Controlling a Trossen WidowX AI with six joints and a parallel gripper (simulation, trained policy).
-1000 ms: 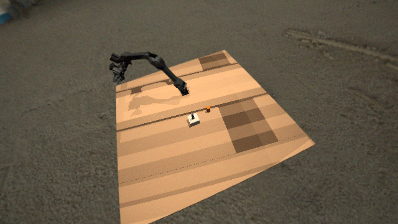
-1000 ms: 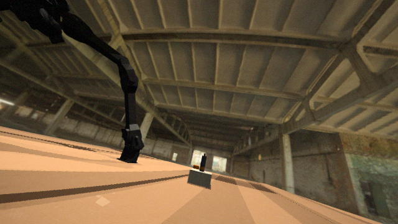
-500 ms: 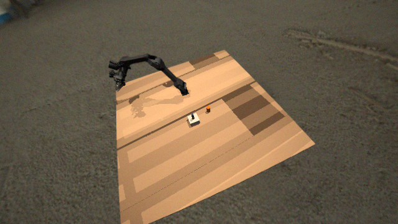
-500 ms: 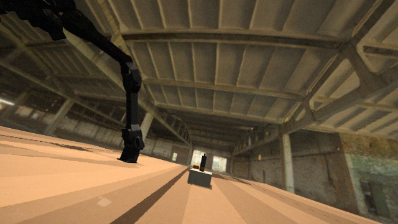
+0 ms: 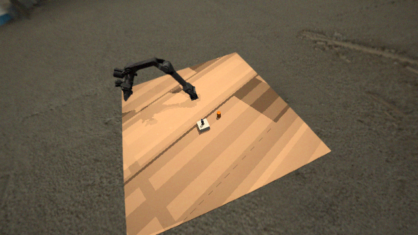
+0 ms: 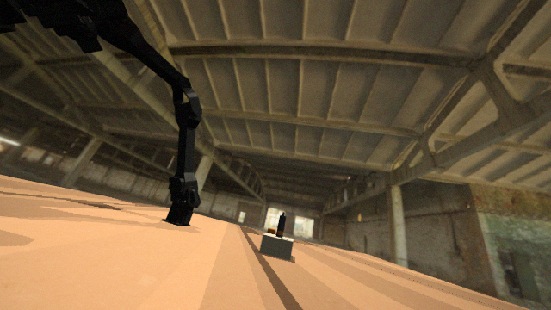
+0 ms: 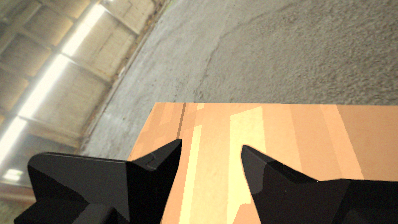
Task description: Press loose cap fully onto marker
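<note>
Now: gripper tip 260 mm short of the orange cap, 600 mm to the right of it and 210 mm above it. Also, from my gripper tip: holder block: 290 mm ahead, 460 mm to the left, 220 mm below.
</note>
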